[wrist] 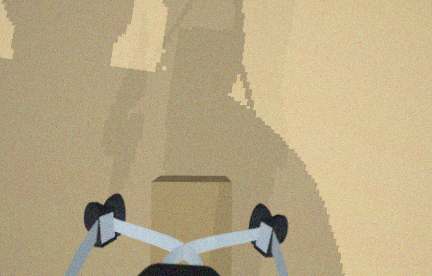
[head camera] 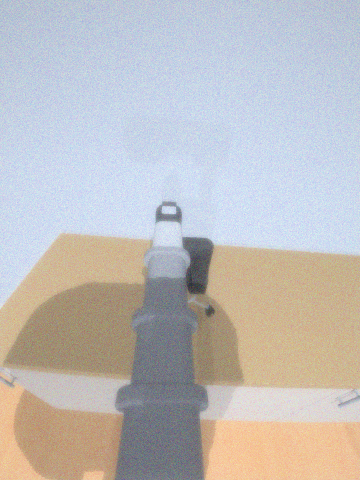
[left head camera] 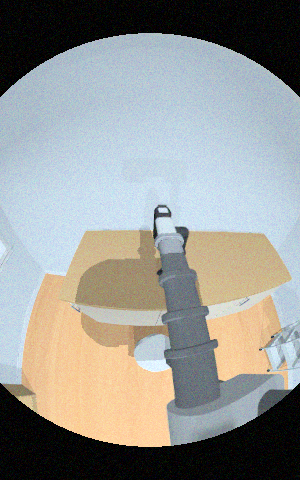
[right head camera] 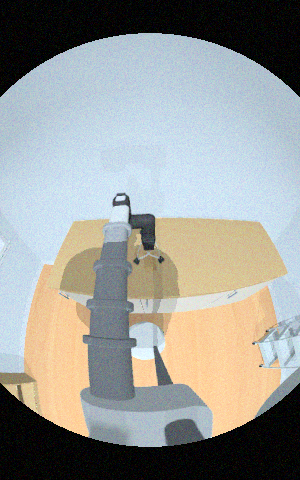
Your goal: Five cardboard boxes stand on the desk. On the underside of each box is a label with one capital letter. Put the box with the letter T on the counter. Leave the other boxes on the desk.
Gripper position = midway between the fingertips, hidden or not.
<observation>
In view: the gripper (wrist: 188, 215) and a counter (head camera: 274, 351).
The counter also shows in the wrist view (wrist: 315, 116), in the left head camera view (left head camera: 112, 278) and in the right head camera view (right head camera: 208, 262).
</observation>
